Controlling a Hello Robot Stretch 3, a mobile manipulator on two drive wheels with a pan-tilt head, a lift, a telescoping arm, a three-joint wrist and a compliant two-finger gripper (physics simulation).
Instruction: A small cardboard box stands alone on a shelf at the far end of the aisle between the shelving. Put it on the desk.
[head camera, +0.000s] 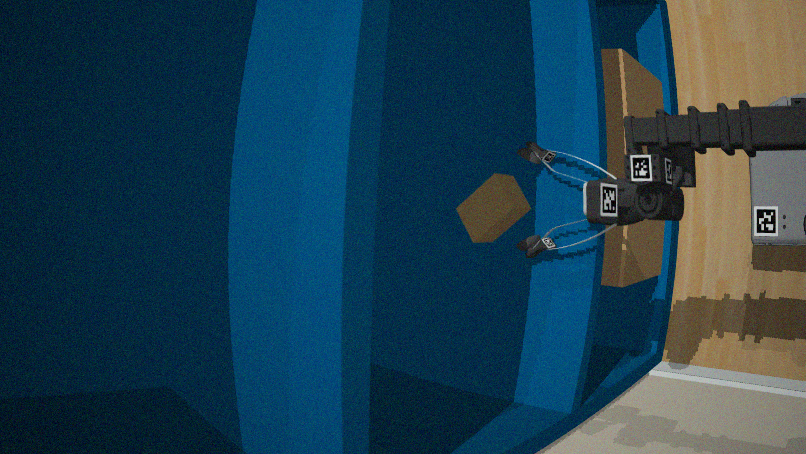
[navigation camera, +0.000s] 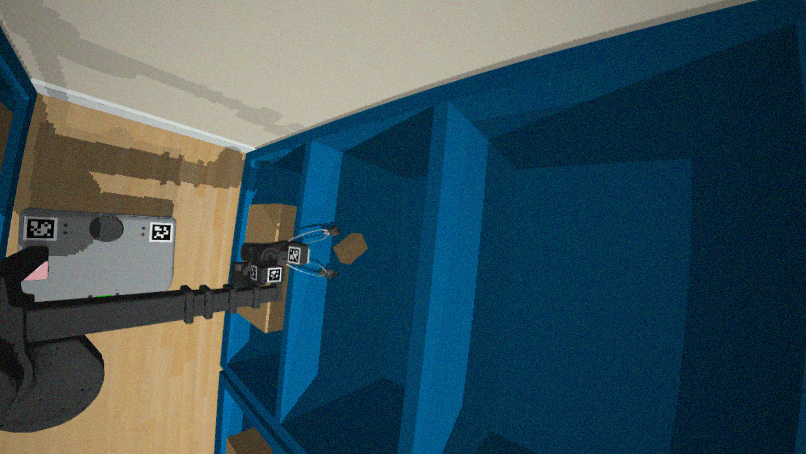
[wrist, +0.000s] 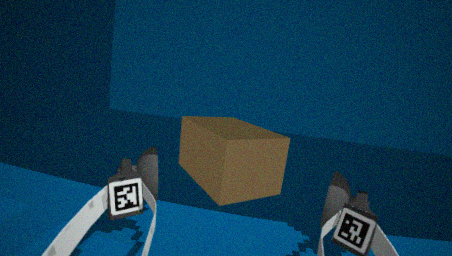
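Where they show: gripper, fingertip midpoint: (head camera: 520, 198) (navigation camera: 338, 252); robot's base, origin of the base link: (navigation camera: 106, 227).
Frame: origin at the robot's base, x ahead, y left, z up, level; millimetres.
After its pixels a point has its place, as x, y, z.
The small brown cardboard box (head camera: 492, 207) {-15, -565, 584} (navigation camera: 350, 248) {-12, -557, 584} (wrist: 232, 162) stands upright on a blue shelf (head camera: 555, 327) {162, -472, 534} (navigation camera: 307, 344) {-312, -451, 534} (wrist: 200, 225), turned at an angle, with a corner towards me in the wrist view. My gripper (head camera: 524, 199) {-28, -535, 553} (navigation camera: 335, 252) {-28, -535, 553} (wrist: 241, 180) {-28, -535, 553} is open and empty. Its fingertips are spread on either side of the box's near end, one to each side, and the box lies mostly beyond them. In the wrist view gaps show between the box and both fingers. The desk does not show in these views.
A larger cardboard box (head camera: 642, 253) {64, -426, 241} (navigation camera: 271, 222) {53, -425, 303} sits on a lower shelf under the wrist. Another box (navigation camera: 248, 442) {-861, -426, 156} stands in the neighbouring bay. A higher shelf board (head camera: 293, 225) {10, -471, 991} (navigation camera: 451, 225) {73, -458, 991} runs above the box's compartment. A pale wall (head camera: 705, 417) {370, -209, 312} (navigation camera: 253, 67) {371, -192, 664} borders the shelving.
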